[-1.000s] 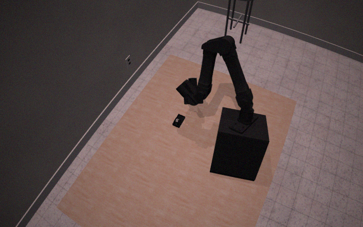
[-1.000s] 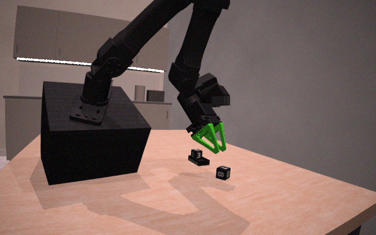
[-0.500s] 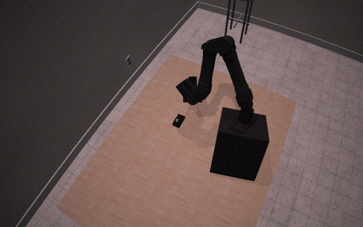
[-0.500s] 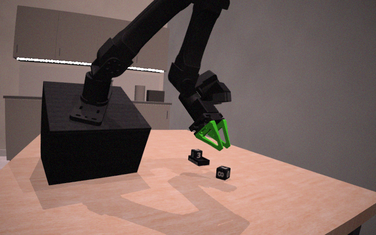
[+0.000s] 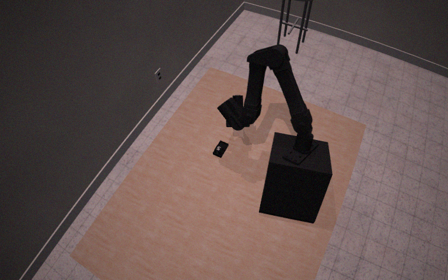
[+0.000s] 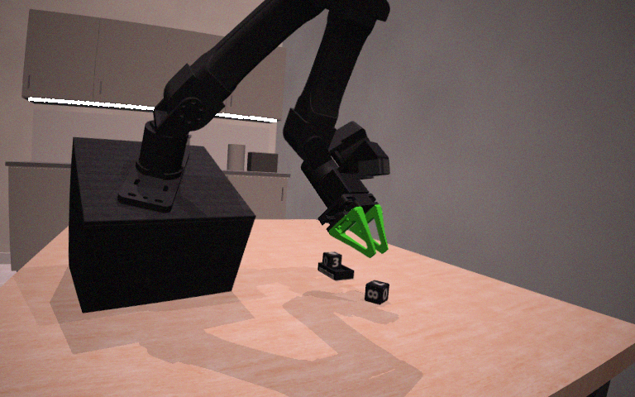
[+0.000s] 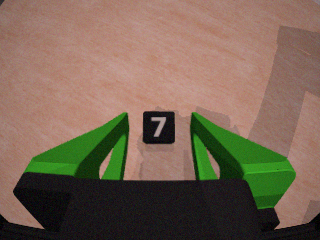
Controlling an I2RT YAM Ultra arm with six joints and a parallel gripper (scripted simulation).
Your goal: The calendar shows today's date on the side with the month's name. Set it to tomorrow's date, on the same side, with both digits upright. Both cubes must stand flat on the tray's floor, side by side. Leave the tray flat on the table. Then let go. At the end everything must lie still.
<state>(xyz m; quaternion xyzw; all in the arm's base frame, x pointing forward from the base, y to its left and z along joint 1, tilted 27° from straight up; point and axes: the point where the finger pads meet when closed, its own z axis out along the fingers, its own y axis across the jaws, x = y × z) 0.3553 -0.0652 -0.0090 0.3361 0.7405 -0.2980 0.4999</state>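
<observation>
The black cube lies 7 cm below my hand and 1 cm to the right of it. Round my hand: black tray: 15 cm to the left, 8 cm below, 1 cm behind.
</observation>
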